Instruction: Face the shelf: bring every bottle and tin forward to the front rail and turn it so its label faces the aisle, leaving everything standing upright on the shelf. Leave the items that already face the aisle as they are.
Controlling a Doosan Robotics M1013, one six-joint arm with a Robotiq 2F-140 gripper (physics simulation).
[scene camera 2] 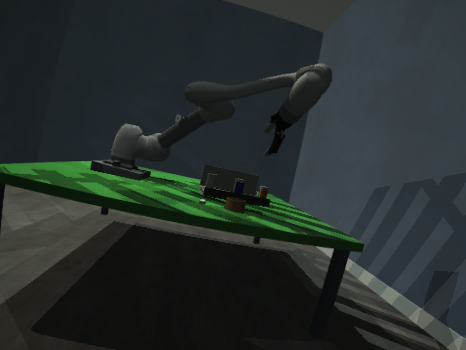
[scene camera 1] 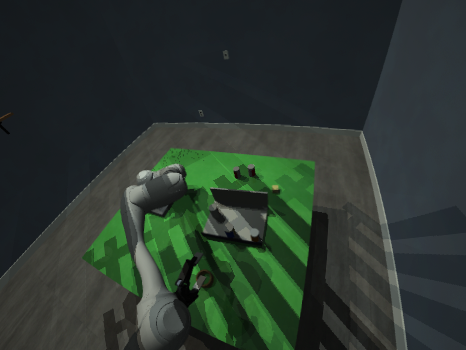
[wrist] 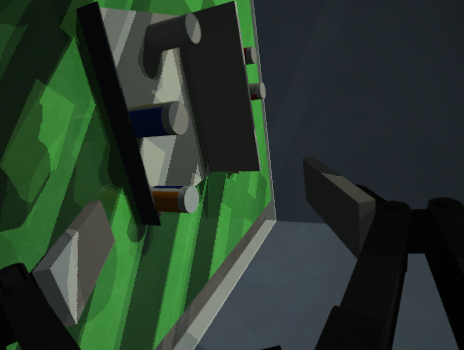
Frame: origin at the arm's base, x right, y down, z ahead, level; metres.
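Seen in the pictures: gripper, fingertip midpoint: [scene camera 2: 266,143] [scene camera 1: 201,265] [wrist: 207,200]; arm's base, link origin: [scene camera 2: 121,165].
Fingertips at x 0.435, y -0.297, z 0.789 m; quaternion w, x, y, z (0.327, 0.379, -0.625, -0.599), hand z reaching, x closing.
Observation:
Offsets run from my fingertips to a thing's top centre. Level surfaces: height alone.
The shelf [scene camera 1: 239,192] [wrist: 120,115] has a dark front rail and an upright back panel. A grey tin @(dx -0.416, dy +0.223, dz -0.198 m) [scene camera 1: 213,211] [scene camera 2: 211,181] [wrist: 172,32] stands upright at one end, set back from the rail; no coloured label shows on it. A blue tin @(dx -0.297, dy +0.213, dz -0.032 m) [scene camera 1: 229,233] [scene camera 2: 239,187] [wrist: 157,120] stands at the rail, with a yellowish strip on one side in the wrist view. An orange tin @(dx -0.310, dy +0.226, dz +0.129 m) [scene camera 1: 255,235] [scene camera 2: 263,192] [wrist: 172,199] with a blue strip stands at the rail's other end. My gripper [scene camera 1: 200,270] [scene camera 2: 268,140] [wrist: 207,200] is open and empty, tilted, high in front of the shelf.
Two red tins with grey tops @(dx -0.833, dy +0.247, dz -0.171 m) [scene camera 1: 237,172] @(dx -0.876, dy +0.244, dz -0.054 m) [scene camera 1: 251,170] stand on the green table @(dy +0.343 m) [scene camera 1: 290,180] behind the back panel. A yellow block @(dx -0.741, dy +0.305, dz +0.172 m) [scene camera 1: 275,188] lies near them. A brown ring @(dx +0.014, dy +0.293, dz -0.086 m) [scene camera 1: 212,280] [scene camera 2: 235,204] and a small white block @(dx -0.002, dy +0.331, dz -0.241 m) [scene camera 2: 202,201] lie before the shelf.

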